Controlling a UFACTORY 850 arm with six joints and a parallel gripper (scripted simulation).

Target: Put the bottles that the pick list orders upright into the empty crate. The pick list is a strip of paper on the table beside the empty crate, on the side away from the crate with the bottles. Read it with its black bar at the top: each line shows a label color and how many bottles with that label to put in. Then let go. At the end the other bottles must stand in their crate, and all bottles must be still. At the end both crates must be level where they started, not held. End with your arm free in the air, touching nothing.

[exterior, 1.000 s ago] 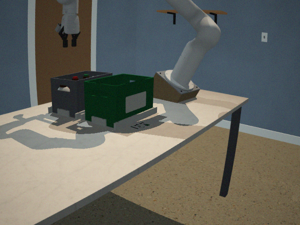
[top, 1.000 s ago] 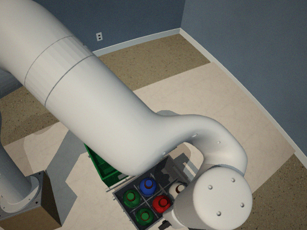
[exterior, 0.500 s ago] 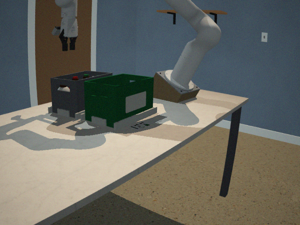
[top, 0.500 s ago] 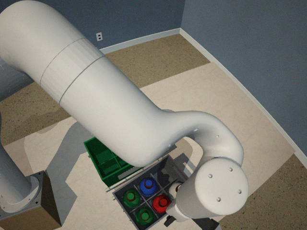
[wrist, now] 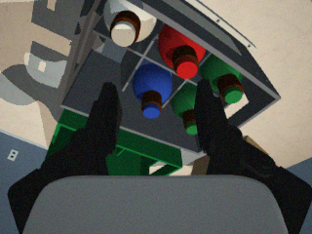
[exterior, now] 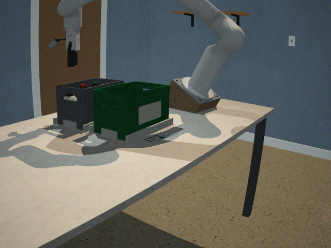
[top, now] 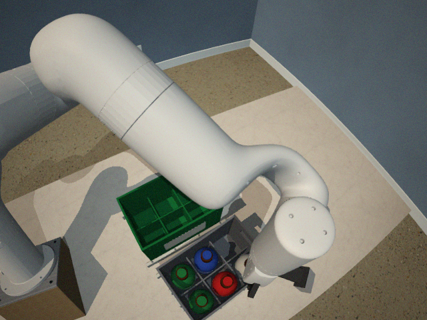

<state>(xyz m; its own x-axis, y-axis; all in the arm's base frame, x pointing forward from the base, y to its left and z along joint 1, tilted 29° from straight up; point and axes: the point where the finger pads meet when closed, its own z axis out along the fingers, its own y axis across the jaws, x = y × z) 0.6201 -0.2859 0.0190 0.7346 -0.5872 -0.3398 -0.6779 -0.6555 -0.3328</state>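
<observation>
The whitish bottle lies 30 mm ahead of my hand, 20 mm to the left of it and 190 mm below it. Also, from my hand: grey crate 70 mm behind, 50 mm to the left, 190 mm below; then red bottle 50 mm behind, 190 mm below; then blue bottle 80 mm behind, 90 mm to the left, 190 mm below.
</observation>
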